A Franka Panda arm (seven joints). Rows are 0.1 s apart.
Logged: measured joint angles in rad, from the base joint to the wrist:
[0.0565, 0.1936, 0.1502, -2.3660, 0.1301, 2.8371, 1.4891]
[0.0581, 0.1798, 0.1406, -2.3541, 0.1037, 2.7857, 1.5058]
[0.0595, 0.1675, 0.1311, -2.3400, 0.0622, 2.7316, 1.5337]
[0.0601, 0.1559, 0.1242, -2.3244, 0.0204, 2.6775, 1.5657]
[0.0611, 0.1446, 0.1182, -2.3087, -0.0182, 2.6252, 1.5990]
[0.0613, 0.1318, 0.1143, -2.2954, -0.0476, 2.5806, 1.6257]
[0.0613, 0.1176, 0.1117, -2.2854, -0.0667, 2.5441, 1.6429]
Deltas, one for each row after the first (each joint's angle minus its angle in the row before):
[0.0016, -0.0138, -0.0096, 0.0119, -0.0264, -0.0514, 0.0167]
[0.0014, -0.0123, -0.0095, 0.0141, -0.0415, -0.0541, 0.0279]
[0.0006, -0.0116, -0.0069, 0.0156, -0.0418, -0.0541, 0.0320]
[0.0010, -0.0113, -0.0060, 0.0157, -0.0386, -0.0523, 0.0333]
[0.0002, -0.0128, -0.0039, 0.0133, -0.0294, -0.0446, 0.0267]
[0.0000, -0.0142, -0.0026, 0.0100, -0.0191, -0.0365, 0.0172]

